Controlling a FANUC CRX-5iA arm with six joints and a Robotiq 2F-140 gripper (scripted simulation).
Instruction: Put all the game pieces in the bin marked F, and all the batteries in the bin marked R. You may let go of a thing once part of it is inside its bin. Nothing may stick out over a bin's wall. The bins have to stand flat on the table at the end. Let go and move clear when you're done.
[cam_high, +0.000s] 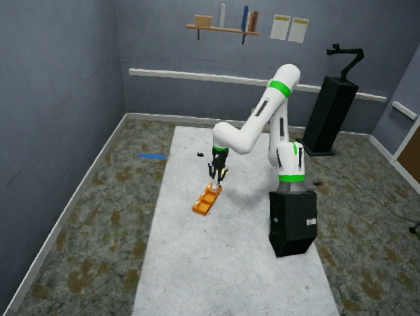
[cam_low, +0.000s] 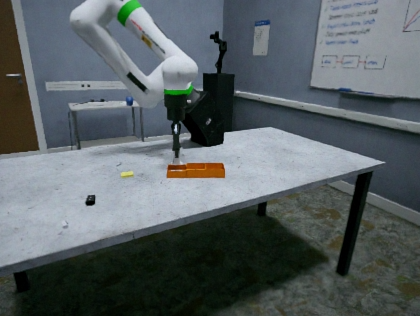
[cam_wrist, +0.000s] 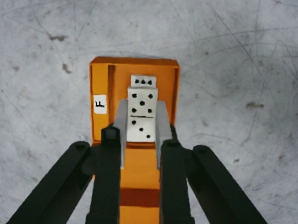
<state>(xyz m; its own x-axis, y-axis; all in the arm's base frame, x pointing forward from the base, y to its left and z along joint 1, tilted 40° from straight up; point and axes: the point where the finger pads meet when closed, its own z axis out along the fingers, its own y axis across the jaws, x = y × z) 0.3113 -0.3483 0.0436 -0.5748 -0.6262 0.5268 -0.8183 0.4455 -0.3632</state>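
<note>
Now: the black battery 30 mm ahead of my hand, 380 mm to the right of it and 70 mm below it. Round my hand: orange bin block 60 mm ahead, 60 mm to the left, 60 mm below; then white domino 30 mm below; then yellow flat piece 110 mm behind, 180 mm to the right, 80 mm below.
</note>
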